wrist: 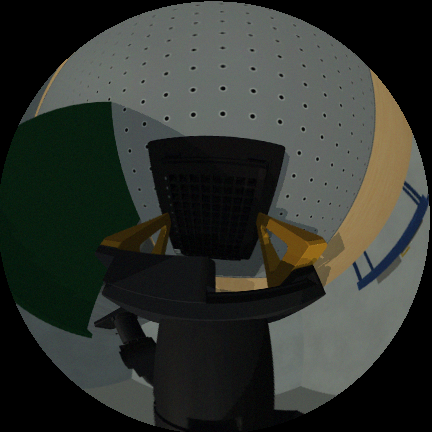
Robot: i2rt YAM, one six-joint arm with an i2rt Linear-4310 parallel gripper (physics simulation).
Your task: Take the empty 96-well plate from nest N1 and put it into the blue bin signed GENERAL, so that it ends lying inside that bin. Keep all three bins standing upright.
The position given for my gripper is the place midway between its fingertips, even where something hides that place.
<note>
In view: my gripper (213, 217), a green bin (70, 193) and a black nest (198, 145).
</note>
